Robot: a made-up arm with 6 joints. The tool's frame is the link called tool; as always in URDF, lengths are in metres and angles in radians. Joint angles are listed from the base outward.
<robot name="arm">
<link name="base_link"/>
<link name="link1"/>
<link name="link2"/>
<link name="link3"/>
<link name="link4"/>
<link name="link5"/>
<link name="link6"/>
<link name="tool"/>
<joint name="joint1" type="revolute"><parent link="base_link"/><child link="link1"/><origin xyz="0 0 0.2" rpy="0 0 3.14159"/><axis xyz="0 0 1"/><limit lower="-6.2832" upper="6.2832"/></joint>
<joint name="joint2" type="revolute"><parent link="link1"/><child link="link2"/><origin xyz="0 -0.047 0" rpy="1.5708 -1.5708 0"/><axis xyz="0 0 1"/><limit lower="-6.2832" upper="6.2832"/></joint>
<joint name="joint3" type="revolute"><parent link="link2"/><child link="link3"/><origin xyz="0.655 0 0"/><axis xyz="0 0 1"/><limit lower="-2.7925" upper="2.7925"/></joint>
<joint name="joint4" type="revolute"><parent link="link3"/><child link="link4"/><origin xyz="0.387 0 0" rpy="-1.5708 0 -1.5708"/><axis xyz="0 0 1"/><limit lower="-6.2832" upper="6.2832"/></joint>
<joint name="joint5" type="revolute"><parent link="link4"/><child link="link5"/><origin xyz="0 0 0" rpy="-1.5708 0 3.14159"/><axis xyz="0 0 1"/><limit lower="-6.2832" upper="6.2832"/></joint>
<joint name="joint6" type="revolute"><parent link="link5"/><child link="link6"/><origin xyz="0 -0.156 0" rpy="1.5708 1.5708 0"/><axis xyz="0 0 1"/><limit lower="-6.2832" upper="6.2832"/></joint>
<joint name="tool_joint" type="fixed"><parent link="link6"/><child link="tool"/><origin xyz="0 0 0" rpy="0 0 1.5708"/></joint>
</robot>
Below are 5 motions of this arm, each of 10 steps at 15 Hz.
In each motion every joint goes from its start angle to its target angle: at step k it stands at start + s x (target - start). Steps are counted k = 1, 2, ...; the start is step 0. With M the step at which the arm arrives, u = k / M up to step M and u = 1 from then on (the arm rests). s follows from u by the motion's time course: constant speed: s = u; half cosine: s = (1 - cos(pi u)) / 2; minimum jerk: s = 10 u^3 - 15 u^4 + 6 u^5.
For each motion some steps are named. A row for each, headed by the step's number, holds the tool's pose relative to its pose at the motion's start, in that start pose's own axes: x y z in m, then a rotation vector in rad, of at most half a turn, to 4 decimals.
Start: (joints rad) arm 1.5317 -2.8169 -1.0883 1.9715 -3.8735 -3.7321
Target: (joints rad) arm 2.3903 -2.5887 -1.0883 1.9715 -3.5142 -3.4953
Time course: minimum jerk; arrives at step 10
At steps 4, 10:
4: -0.1050 -0.0104 0.0169 0.1154 -0.2258 0.3198
10: -0.2763 -0.1480 -0.0473 0.3233 -0.6763 1.0326

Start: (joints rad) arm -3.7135 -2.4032 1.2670 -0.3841 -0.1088 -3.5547
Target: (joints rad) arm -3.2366 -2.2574 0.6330 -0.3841 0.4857 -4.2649
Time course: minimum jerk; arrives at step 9
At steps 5, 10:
5: -0.1703 0.2677 0.0029 -0.1822 -0.3640 -0.3151
10: -0.2957 0.4245 -0.0658 -0.2121 -0.6372 -0.4781

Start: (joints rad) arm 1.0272 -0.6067 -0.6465 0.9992 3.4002 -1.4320
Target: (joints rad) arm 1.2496 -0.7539 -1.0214 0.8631 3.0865 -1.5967
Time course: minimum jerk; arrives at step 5
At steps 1, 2, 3, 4, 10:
1: -0.0043 0.0110 0.0006 0.0468 0.0109 -0.0010
2: -0.0219 0.0606 0.0053 0.2578 0.0628 -0.0053
3: -0.0421 0.1303 0.0174 0.5563 0.1454 -0.0082
4: -0.0537 0.1800 0.0297 0.7682 0.2123 -0.0056
10: -0.0560 0.1911 0.0329 0.8154 0.2284 -0.0043

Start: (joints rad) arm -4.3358 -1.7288 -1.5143 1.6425 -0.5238 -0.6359
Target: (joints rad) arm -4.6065 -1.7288 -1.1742 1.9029 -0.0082 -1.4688
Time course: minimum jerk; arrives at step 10
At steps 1, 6, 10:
1: 0.0025 -0.0004 -0.0007 0.0015 0.0060 -0.0046
6: 0.1970 -0.0063 -0.0845 -0.0418 0.4606 -0.2952
10: 0.2793 0.0128 -0.1414 -0.1568 0.6286 -0.3783

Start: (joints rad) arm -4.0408 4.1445 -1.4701 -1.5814 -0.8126 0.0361
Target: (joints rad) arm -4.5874 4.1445 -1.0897 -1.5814 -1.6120 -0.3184
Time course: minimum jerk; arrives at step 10
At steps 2, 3, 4, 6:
2: -0.0128 0.0063 0.0093 0.0054 -0.0327 0.0150
3: -0.0369 0.0156 0.0264 0.0216 -0.0934 0.0419
4: -0.0739 0.0241 0.0521 0.0609 -0.1841 0.0800
6: -0.1644 0.0184 0.1137 0.2265 -0.3957 0.1578

